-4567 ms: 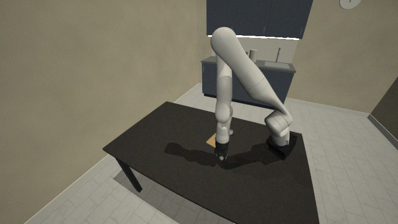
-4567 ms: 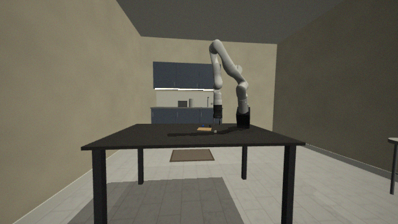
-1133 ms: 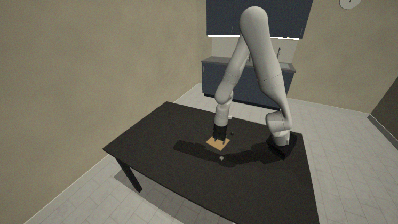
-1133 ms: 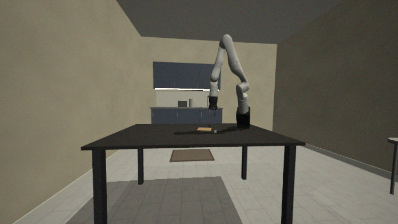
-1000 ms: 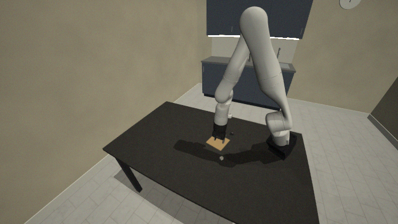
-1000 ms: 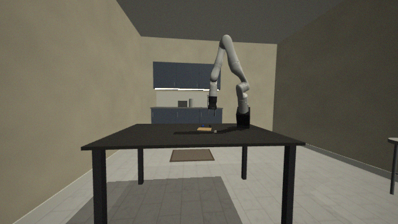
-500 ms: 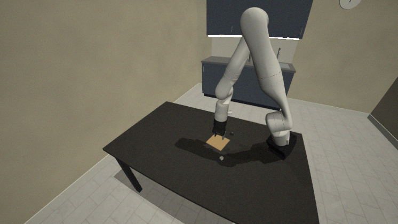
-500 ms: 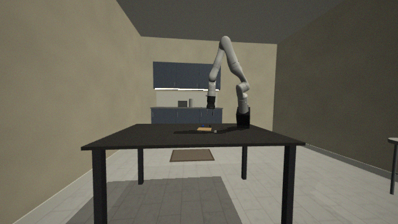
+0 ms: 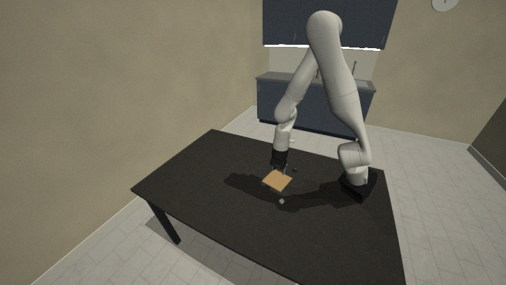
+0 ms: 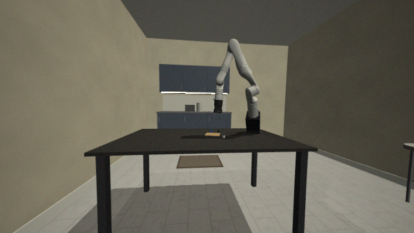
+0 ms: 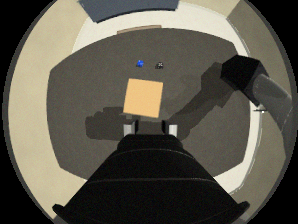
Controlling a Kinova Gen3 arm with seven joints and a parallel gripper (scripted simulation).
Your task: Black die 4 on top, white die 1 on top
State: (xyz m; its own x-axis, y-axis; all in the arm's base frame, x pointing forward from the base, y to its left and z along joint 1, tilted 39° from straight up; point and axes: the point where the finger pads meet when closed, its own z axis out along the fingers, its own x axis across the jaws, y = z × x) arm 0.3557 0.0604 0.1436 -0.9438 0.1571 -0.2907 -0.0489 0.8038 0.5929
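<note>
Right now the black die is 21 cm to the right of my hand, 16 cm below it and 2 cm behind it. From my hand the other things lie so: white die 16 cm below, 6 cm to the left, 6 cm behind; tan mat 17 cm below, 8 cm to the right, 4 cm ahead; blue die 22 cm to the right, 16 cm below, 6 cm ahead.
</note>
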